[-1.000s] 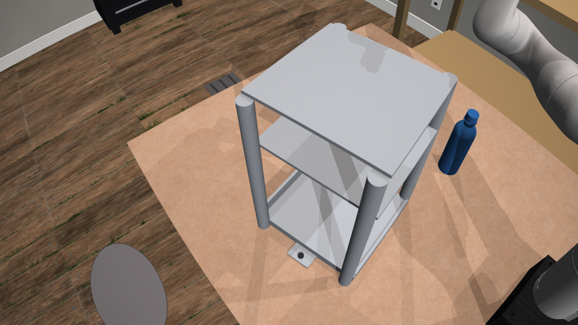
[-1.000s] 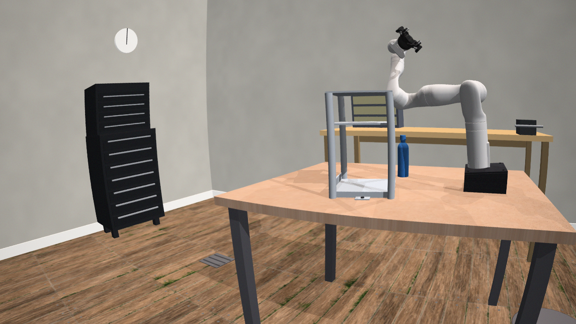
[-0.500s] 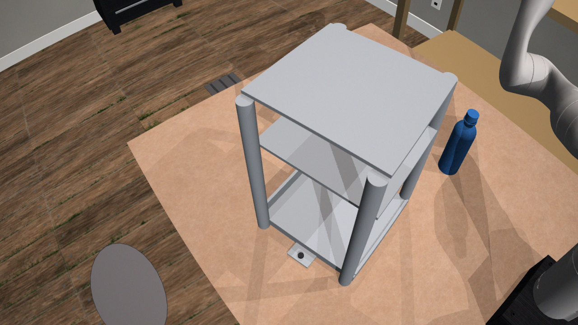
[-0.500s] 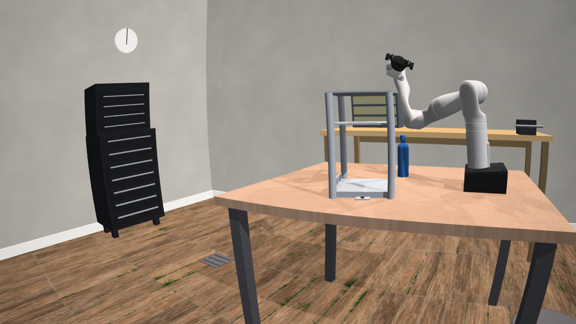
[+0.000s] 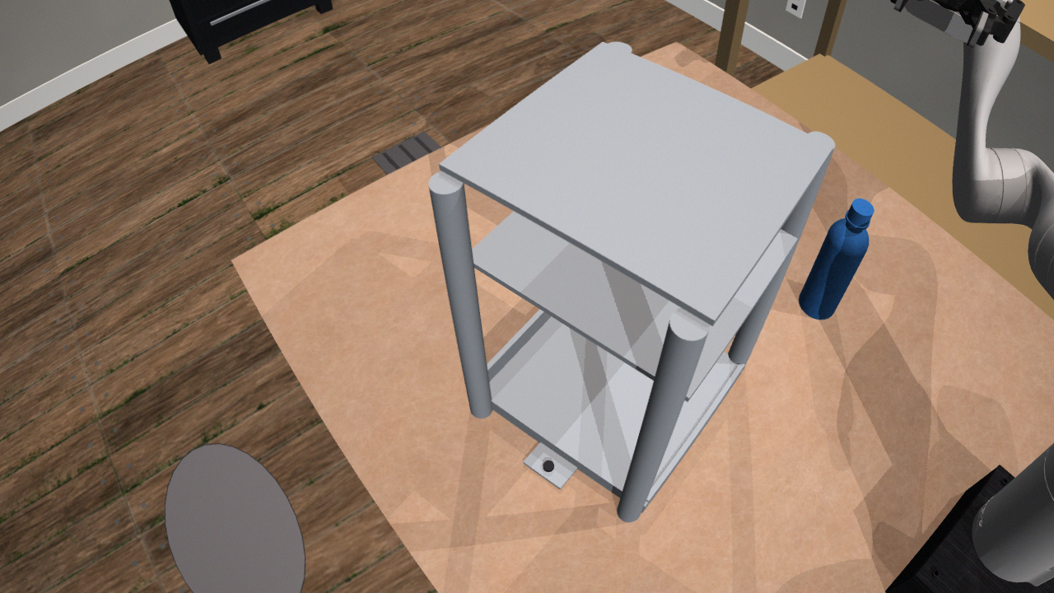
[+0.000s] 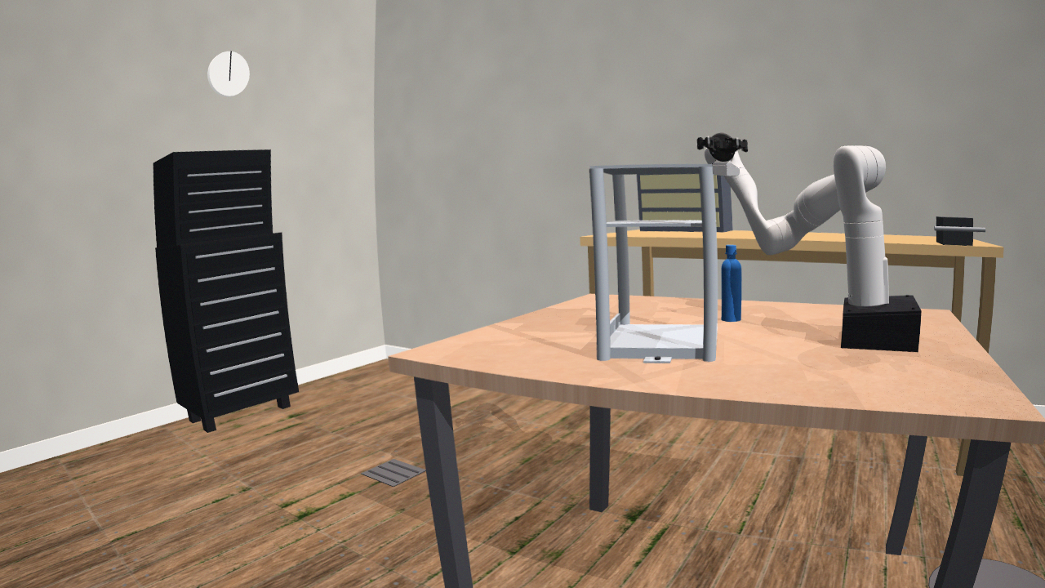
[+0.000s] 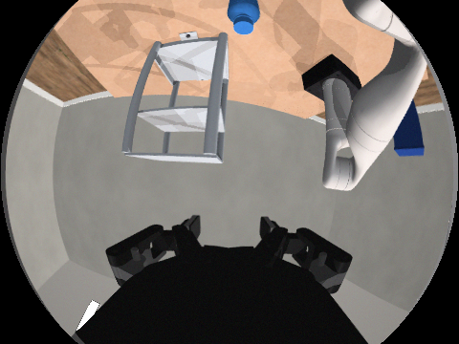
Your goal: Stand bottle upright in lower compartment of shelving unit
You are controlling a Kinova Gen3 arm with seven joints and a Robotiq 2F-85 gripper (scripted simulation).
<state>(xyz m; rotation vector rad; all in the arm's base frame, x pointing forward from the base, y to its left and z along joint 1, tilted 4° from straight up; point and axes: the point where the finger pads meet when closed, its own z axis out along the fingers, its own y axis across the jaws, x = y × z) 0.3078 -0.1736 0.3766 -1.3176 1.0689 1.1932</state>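
The blue bottle lies 10 mm to the right of my hand and 310 mm below it. From my hand the other things lie so: grey shelving unit: 120 mm ahead, 260 mm to the left, 260 mm below.
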